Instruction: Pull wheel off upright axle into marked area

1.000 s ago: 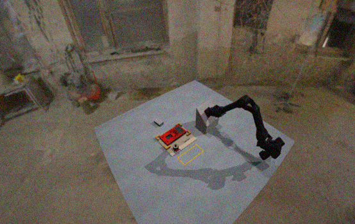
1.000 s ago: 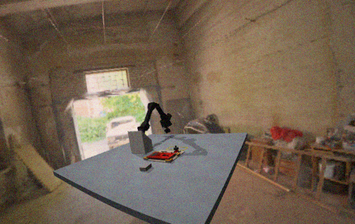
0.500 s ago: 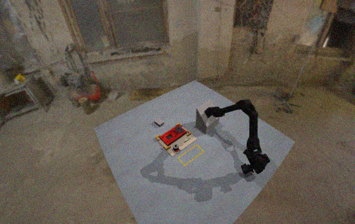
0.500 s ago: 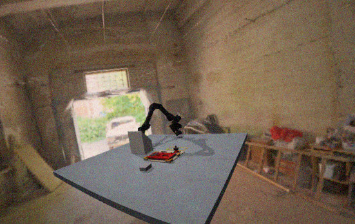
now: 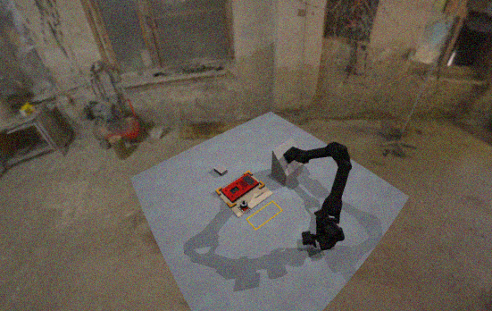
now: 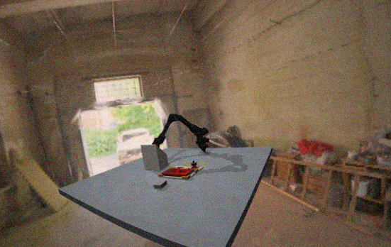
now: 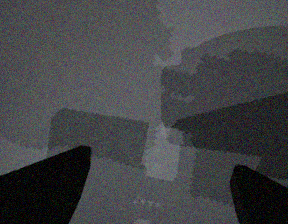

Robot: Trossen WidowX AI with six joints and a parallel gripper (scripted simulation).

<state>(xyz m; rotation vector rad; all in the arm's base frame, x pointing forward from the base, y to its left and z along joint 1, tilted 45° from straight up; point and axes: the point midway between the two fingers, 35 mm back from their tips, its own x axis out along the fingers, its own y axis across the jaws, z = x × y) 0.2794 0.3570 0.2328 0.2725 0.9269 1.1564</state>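
My gripper tip is 90 mm short of the dark wheel, 450 mm to the left of it and 30 mm below it.
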